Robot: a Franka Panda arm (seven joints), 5 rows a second.
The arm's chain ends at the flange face. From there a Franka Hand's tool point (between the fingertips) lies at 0.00 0.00 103.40 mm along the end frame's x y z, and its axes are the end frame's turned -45 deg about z.
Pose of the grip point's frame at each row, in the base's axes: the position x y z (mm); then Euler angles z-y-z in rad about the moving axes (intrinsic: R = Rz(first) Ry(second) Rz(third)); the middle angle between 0 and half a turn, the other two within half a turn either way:
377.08 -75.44 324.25 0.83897 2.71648 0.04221
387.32 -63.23 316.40 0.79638 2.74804 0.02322
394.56 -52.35 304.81 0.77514 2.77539 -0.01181
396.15 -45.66 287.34 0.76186 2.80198 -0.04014
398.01 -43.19 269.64 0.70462 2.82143 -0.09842
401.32 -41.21 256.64 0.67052 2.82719 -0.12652
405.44 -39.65 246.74 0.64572 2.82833 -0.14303
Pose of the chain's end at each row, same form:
348.58 -107.17 418.45 0.83897 2.71648 0.82761
359.59 -91.57 411.90 0.79638 2.74804 0.80862
368.11 -78.26 401.35 0.77514 2.77539 0.77359
371.23 -69.44 384.83 0.76186 2.80198 0.74526
373.22 -64.27 367.79 0.70462 2.82143 0.68698
376.27 -61.08 354.97 0.67052 2.82719 0.65888
379.99 -58.83 345.11 0.64572 2.82833 0.64237

